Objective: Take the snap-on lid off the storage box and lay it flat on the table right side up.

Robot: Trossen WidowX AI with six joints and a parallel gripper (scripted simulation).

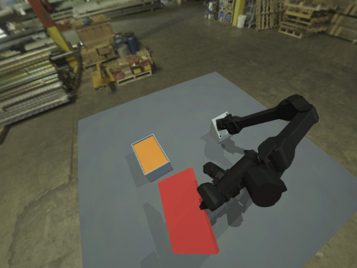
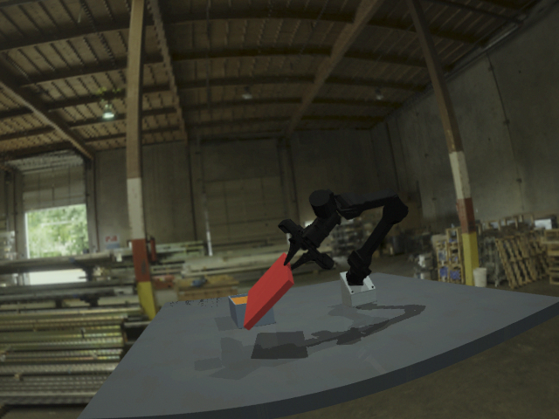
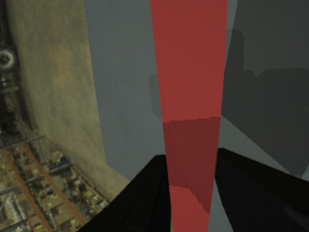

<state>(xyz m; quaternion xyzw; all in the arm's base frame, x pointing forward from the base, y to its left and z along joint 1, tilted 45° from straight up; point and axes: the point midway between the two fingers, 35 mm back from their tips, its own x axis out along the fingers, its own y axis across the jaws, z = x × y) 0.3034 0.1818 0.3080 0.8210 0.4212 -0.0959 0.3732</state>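
The red lid lies 6 cm ahead of my gripper tip, 2 cm to the right of it and 5 cm below it. From my gripper tip the other things lie so: storage box: 12 cm ahead, 35 cm to the right, 18 cm below.
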